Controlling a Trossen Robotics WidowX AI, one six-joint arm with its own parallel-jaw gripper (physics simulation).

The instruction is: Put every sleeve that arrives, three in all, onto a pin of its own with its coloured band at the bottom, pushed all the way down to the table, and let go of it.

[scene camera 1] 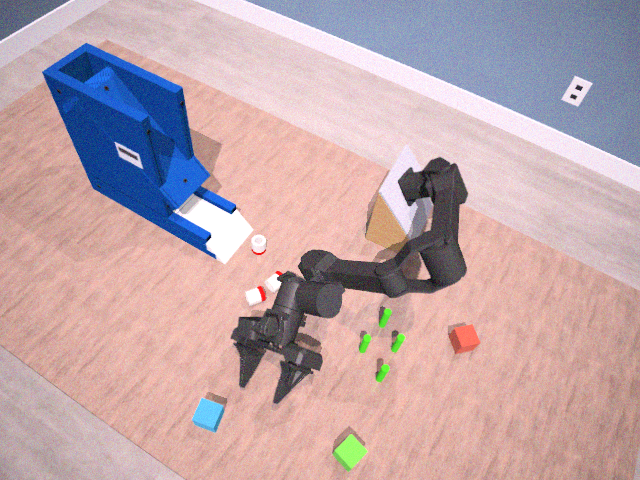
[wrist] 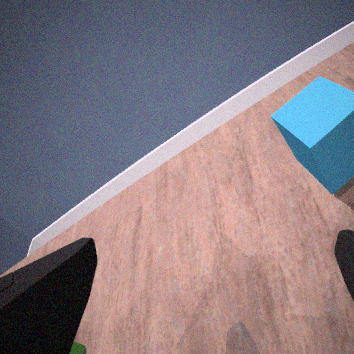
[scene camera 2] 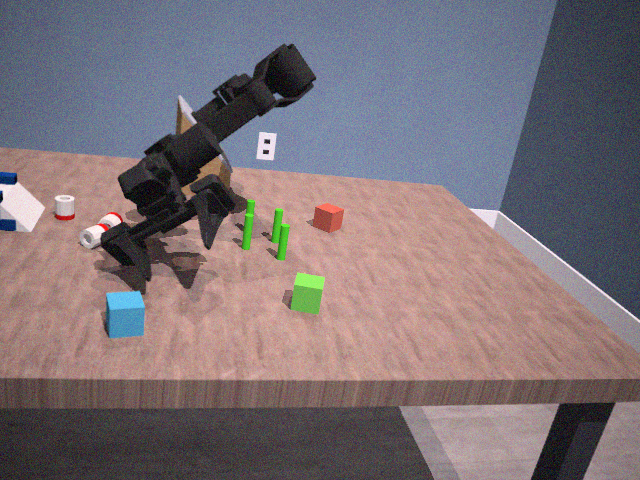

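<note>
One white sleeve (scene camera 1: 258, 243) (scene camera 2: 65, 205) stands upright near the chute's end, red band at the bottom. A second sleeve (scene camera 1: 253, 296) (scene camera 2: 92, 236) lies on its side, its band toward the arm. A third sleeve (scene camera 1: 272, 283) (scene camera 2: 109, 222) lies beside it, band at its far end, partly hidden by the arm in scene camera 1. Several bare green pins stand upright, among them a near pin (scene camera 1: 382, 373) (scene camera 2: 282, 242) and a far pin (scene camera 1: 385, 318) (scene camera 2: 250, 206). My gripper (scene camera 1: 260, 393) (scene camera 2: 176, 269) (wrist: 221, 249) is open and empty above the table, between the blue cube and the pins.
A blue chute tower (scene camera 1: 118, 124) has a white ramp (scene camera 1: 227, 235) (scene camera 2: 23, 209). A blue cube (scene camera 1: 208, 414) (scene camera 2: 125, 315) (wrist: 317, 112), a green cube (scene camera 1: 350, 452) (scene camera 2: 308, 293) and a red cube (scene camera 1: 464, 338) (scene camera 2: 328, 217) lie around. A wedge block (scene camera 1: 385, 224) stands by the arm base.
</note>
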